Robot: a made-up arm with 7 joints. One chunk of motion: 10 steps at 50 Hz.
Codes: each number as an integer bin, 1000 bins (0 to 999) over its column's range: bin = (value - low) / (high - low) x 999, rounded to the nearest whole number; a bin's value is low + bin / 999 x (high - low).
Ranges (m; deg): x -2.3..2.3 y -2.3..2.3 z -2.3..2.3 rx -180..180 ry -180..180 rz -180..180
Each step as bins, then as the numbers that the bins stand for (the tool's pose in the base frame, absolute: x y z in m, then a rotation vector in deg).
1 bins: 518 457 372 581 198 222
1 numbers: 0.0852 -0.1957 -0.5871 29.37 -108.65 -100.00
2 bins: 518 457 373 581 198 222
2 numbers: 0.0852 -0.1957 -0.5825 29.37 -108.65 -100.00
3 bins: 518 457 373 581 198 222
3 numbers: 0.0852 -0.1957 -0.5825 29.37 -108.65 -100.00
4 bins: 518 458 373 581 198 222
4 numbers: 0.0852 -0.1911 -0.5825 29.37 -108.65 -100.00
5 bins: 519 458 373 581 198 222
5 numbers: 0.0898 -0.1911 -0.5825 29.37 -108.65 -100.00
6 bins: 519 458 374 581 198 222
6 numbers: 0.0898 -0.1911 -0.5779 29.37 -108.65 -100.00
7 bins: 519 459 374 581 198 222
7 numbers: 0.0898 -0.1865 -0.5779 29.37 -108.65 -100.00
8 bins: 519 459 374 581 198 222
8 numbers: 0.0898 -0.1865 -0.5779 29.37 -108.65 -100.00
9 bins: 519 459 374 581 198 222
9 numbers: 0.0898 -0.1865 -0.5779 29.37 -108.65 -100.00
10 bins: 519 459 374 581 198 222
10 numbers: 0.0898 -0.1865 -0.5779 29.37 -108.65 -100.00
